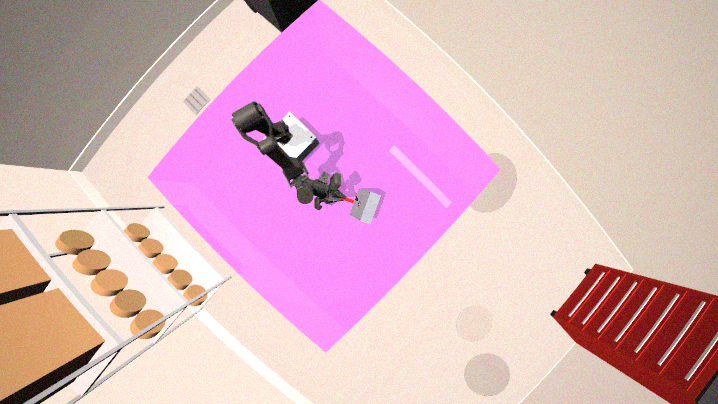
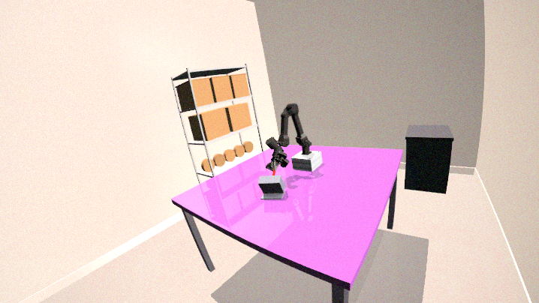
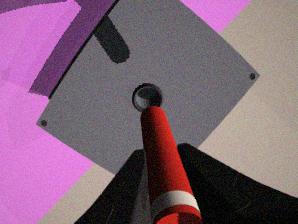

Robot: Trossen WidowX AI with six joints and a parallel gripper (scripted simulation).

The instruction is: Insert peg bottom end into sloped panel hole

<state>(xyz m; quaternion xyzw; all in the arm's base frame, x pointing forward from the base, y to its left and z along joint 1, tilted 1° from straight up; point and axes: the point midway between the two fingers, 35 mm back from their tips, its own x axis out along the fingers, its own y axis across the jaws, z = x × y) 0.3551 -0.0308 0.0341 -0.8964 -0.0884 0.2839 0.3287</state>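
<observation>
Now: gripper tip 80 mm short of the grey sloped panel, 30 mm to the right of it and 50 mm above it. The rest, counted from my gripper tip: red round peg: 10 mm behind, 10 mm to the right, 10 mm above.
</observation>
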